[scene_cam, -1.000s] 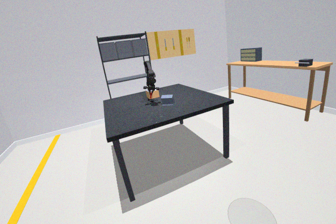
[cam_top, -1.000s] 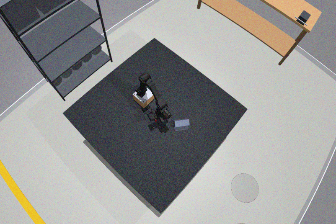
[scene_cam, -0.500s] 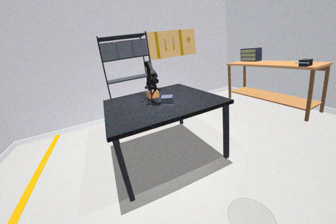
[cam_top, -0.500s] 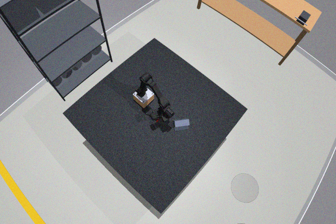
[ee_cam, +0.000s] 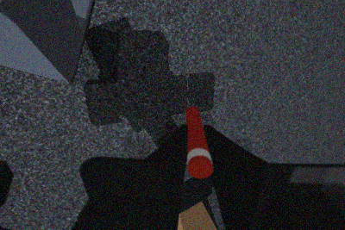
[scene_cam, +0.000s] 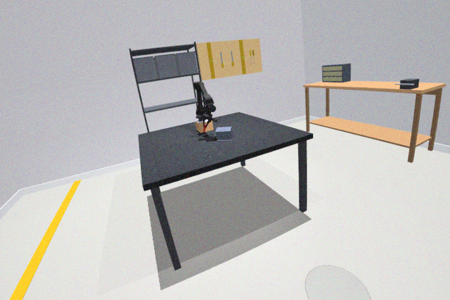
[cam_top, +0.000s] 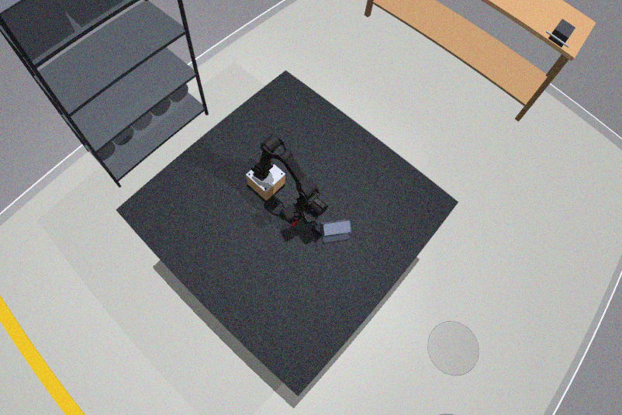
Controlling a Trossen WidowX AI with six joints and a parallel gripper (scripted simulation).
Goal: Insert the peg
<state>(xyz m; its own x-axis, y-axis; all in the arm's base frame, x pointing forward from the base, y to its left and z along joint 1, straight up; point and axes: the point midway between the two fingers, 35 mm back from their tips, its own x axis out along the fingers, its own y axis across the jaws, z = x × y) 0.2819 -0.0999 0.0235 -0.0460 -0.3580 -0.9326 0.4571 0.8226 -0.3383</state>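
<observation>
My gripper tip is now 17 cm short of the grey sloped panel, 10 cm to the right of it and 5 cm above it. From my gripper tip the other things lie so: red peg: 1 cm to the left, 2 cm above.
</observation>
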